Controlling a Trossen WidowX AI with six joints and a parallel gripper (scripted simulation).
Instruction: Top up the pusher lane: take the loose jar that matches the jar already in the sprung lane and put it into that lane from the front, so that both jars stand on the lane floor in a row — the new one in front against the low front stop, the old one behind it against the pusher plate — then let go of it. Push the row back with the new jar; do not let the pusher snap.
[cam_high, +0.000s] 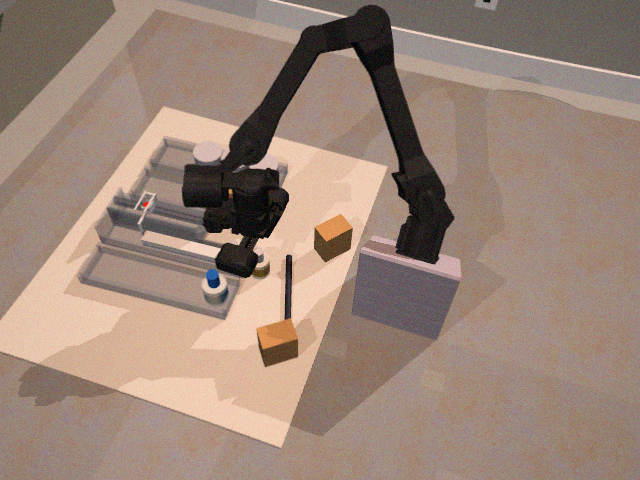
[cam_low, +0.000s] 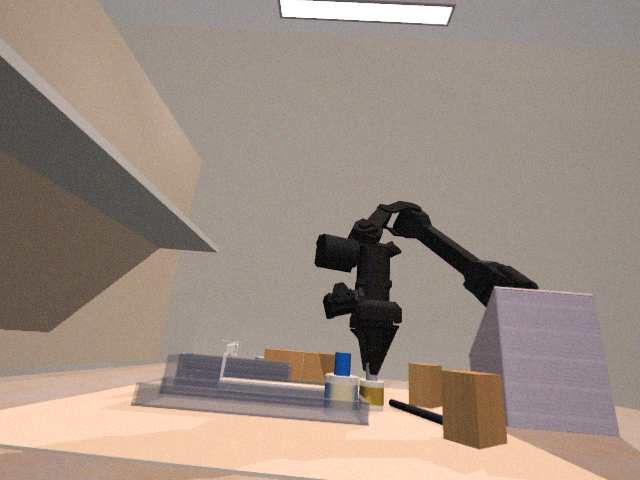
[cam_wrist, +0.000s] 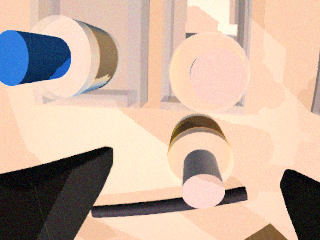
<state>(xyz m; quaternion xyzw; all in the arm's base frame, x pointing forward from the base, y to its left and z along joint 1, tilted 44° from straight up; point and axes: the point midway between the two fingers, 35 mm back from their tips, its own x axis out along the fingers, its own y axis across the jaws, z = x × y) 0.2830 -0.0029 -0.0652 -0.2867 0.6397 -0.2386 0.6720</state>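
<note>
Right now my gripper tip is 70 mm past the black rod, 50 mm above it and 10 mm to the right of it. Round my gripper tip: blue-lidded jar (80 mm to the left, 40 mm ahead, 10 mm below).
</note>
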